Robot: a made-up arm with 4 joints. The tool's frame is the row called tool.
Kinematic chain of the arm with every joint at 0, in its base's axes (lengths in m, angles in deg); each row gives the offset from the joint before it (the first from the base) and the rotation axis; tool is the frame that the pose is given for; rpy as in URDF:
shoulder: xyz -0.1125 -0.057 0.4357 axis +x
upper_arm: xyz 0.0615 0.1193 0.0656 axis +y
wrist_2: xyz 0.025 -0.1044 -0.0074 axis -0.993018 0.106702 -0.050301
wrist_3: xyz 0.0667 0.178 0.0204 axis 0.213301 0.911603 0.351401
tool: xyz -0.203 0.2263 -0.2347 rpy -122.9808 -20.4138 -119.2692
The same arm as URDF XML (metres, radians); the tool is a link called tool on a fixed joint. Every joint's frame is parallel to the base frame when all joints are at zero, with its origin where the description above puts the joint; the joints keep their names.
<robot name="arm">
<joint name="tool_joint" type="fixed"><parent link="link4"/><child link="tool"/><origin xyz="-0.2030 0.2263 -0.2347" rpy="-2.1464 -0.3563 -2.0816"/></joint>
<joint name="wrist_3" type="continuous"><parent link="link3"/><child link="link4"/><origin xyz="0.0667 0.1780 0.0204" rpy="0.0000 0.0000 0.0000"/><axis xyz="0.213301 0.911603 0.351401"/></joint>
<joint name="wrist_2" type="continuous"><parent link="link2"/><child link="link3"/><origin xyz="0.0250 -0.1044 -0.0074" rpy="0.0000 0.0000 0.0000"/><axis xyz="-0.993018 0.106702 -0.050301"/></joint>
<joint name="upper_arm" type="continuous"><parent link="link1"/><child link="link2"/><origin xyz="0.0615 0.1193 0.0656" rpy="0.0000 0.0000 0.0000"/><axis xyz="0 1 0"/></joint>
<joint name="shoulder" type="continuous"><parent link="base"/><child link="link1"/><origin xyz="-0.1125 -0.0570 0.4357" rpy="0.0000 0.0000 0.0000"/><axis xyz="1 0 0"/></joint>
<link name="base"/>
<link name="link1"/>
<link name="link2"/>
<link name="link3"/>
<link name="link4"/>
<link name="tool"/>
</robot>

